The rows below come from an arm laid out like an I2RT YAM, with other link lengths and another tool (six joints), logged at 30 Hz.
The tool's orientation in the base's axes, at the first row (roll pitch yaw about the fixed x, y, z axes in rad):
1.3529 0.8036 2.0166
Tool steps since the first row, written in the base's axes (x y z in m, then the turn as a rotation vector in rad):
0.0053 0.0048 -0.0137 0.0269 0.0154 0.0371
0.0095 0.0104 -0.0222 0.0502 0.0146 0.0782
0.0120 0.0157 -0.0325 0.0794 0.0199 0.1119
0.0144 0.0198 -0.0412 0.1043 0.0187 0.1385
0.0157 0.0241 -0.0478 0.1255 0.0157 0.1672
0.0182 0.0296 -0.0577 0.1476 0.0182 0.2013
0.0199 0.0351 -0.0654 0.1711 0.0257 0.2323
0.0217 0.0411 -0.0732 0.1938 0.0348 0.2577
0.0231 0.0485 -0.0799 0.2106 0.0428 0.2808
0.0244 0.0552 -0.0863 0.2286 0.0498 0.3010
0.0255 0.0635 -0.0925 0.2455 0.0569 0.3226
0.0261 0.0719 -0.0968 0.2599 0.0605 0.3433
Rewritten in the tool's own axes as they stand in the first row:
0.0113 -0.0093 0.0050 -0.0251 0.0201 0.0361
0.0197 -0.0142 0.0102 -0.0622 0.0359 0.0608
0.0296 -0.0195 0.0137 -0.0919 0.0471 0.0926
0.0377 -0.0244 0.0167 -0.1192 0.0520 0.1162
0.0448 -0.0272 0.0191 -0.1481 0.0593 0.1360
0.0546 -0.0322 0.0228 -0.1777 0.0727 0.1605
0.0631 -0.0352 0.0261 -0.2023 0.0861 0.1885
0.0719 -0.0382 0.0297 -0.2217 0.0969 0.2159
0.0810 -0.0394 0.0340 -0.2384 0.1086 0.2376
0.0894 -0.0408 0.0379 -0.2539 0.1171 0.2592
0.0987 -0.0410 0.0425 -0.2701 0.1271 0.2801
0.1069 -0.0397 0.0471 -0.2870 0.1359 0.2970

